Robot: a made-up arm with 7 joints.
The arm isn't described. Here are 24 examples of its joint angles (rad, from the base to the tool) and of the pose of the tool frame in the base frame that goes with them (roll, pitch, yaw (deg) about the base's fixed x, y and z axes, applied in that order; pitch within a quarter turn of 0, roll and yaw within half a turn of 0; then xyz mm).
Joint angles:
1: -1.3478 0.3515 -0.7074 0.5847 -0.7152 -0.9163 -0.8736
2: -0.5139 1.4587 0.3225 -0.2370 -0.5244 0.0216 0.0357
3: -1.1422 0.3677 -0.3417 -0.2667 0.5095 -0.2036 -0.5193
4: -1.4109 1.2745 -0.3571 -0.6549 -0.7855 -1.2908 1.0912
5: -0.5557 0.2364 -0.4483 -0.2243 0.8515 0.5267 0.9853
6: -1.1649 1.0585 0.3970 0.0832 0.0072 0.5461 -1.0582
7: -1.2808 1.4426 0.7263 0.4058 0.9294 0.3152 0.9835
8: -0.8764 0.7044 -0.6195 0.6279 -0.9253 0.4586 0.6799
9: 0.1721 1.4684 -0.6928 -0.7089 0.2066 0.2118 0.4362
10: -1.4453 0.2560 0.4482 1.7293 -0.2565 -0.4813 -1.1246
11: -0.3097 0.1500 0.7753 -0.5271 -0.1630 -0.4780 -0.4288
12: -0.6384 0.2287 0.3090 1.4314 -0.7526 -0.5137 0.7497
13: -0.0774 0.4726 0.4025 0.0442 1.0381 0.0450 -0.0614
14: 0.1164 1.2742 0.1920 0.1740 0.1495 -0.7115 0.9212
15: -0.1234 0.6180 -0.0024 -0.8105 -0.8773 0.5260 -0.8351
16: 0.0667 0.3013 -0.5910 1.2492 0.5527 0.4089 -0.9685
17: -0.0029 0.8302 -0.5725 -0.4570 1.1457 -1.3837 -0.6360
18: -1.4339 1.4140 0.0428 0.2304 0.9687 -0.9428 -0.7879
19: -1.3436 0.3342 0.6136 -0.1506 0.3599 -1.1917 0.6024
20: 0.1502 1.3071 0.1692 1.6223 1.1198 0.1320 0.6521
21: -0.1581 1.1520 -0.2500 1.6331 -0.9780 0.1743 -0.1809
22: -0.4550 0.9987 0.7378 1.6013 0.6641 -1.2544 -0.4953
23: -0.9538 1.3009 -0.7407 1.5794 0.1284 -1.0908 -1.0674
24: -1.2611 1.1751 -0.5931 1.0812 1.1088 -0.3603 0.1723
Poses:
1: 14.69 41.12 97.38 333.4 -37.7 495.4
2: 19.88 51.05 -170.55 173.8 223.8 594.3
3: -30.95 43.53 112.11 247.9 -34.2 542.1
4: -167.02 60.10 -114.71 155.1 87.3 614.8
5: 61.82 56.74 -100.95 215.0 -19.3 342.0
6: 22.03 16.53 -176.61 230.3 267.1 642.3
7: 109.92 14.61 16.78 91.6 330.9 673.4
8: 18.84 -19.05 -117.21 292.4 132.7 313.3
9: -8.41 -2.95 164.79 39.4 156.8 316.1
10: 78.65 3.82 152.73 354.9 76.2 352.1
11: 68.50 59.36 -136.55 94.8 206.4 409.8
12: 32.63 -31.63 -58.54 141.0 137.9 181.5
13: -27.16 20.77 -150.37 120.9 233.4 304.4
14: 13.79 65.33 -160.50 99.0 295.7 397.3
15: 66.17 -2.43 122.41 157.6 94.2 387.6
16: -157.35 -44.19 -24.95 -102.8 159.2 108.8
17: -19.40 -18.16 60.07 33.1 72.1 290.4
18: -95.50 15.67 152.41 195.7 194.6 687.7
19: -164.95 16.80 -38.25 221.4 127.6 567.4
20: -111.45 13.25 -138.79 -108.0 410.4 417.3
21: -5.65 -16.85 -63.80 -52.0 408.8 347.2
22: 5.59 -2.22 -165.73 68.1 343.8 320.7
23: -33.12 -49.17 -171.45 193.5 352.8 437.6
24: -72.57 20.73 172.78 292.4 280.4 488.5
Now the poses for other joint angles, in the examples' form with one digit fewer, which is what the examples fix.
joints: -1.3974 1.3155 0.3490 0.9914 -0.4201 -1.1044 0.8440
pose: 156.2 5.1 -48.3 173 322 610
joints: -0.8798 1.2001 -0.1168 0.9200 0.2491 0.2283 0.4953
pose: 3.7 47.9 -104.4 228 337 457
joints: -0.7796 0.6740 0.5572 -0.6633 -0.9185 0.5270 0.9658
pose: 103.4 6.0 -116.8 159 163 539
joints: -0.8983 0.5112 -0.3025 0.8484 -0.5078 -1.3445 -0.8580
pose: 16.5 45.2 132.2 284 134 369
